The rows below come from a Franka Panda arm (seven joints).
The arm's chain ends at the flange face. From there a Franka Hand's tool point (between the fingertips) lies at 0.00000 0.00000 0.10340 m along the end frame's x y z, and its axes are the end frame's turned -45 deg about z.
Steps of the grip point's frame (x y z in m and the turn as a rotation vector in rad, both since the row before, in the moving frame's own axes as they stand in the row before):
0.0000 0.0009 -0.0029 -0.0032 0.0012 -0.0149
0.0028 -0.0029 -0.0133 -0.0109 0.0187 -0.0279
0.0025 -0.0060 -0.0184 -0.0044 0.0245 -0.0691
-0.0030 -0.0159 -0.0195 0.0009 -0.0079 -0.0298
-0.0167 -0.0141 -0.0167 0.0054 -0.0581 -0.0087
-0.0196 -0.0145 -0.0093 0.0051 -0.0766 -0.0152
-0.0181 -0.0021 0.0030 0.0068 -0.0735 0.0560
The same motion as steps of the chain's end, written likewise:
0.0003 0.0005 -0.0029 -0.0014 0.0031 -0.0149
-0.0022 -0.0034 -0.0133 0.0055 0.0209 -0.0279
-0.0045 -0.0045 -0.0184 0.0142 0.0204 -0.0691
-0.0127 -0.0096 -0.0195 -0.0049 -0.0062 -0.0298
-0.0172 -0.0020 -0.0165 -0.0373 -0.0449 -0.0087
-0.0182 -0.0017 -0.0090 -0.0506 -0.0578 -0.0152
-0.0083 0.0066 0.0033 -0.0472 -0.0568 0.0560

